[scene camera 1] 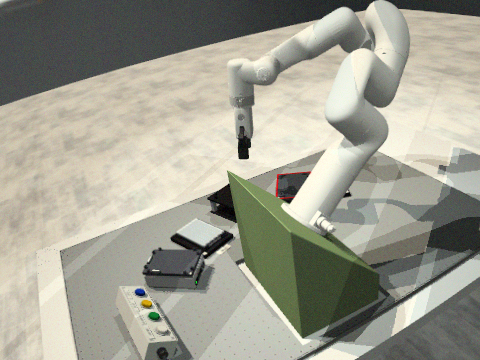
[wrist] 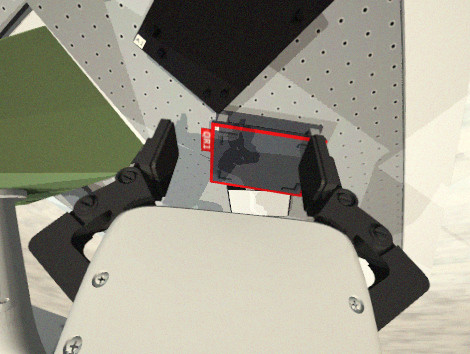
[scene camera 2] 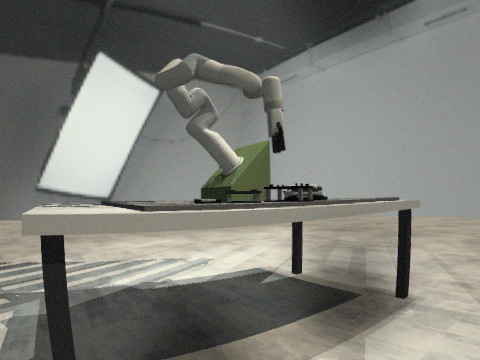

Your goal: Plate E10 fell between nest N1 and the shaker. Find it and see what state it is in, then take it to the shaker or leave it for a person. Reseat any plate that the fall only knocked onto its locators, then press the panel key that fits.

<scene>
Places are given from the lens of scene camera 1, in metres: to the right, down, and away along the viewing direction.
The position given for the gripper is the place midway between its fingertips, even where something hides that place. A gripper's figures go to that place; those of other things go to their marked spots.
gripper (scene camera 1: 245, 153): 0.02, -0.09, 1.32
button box (scene camera 1: 144, 331): -0.21, 0.33, 0.87
</scene>
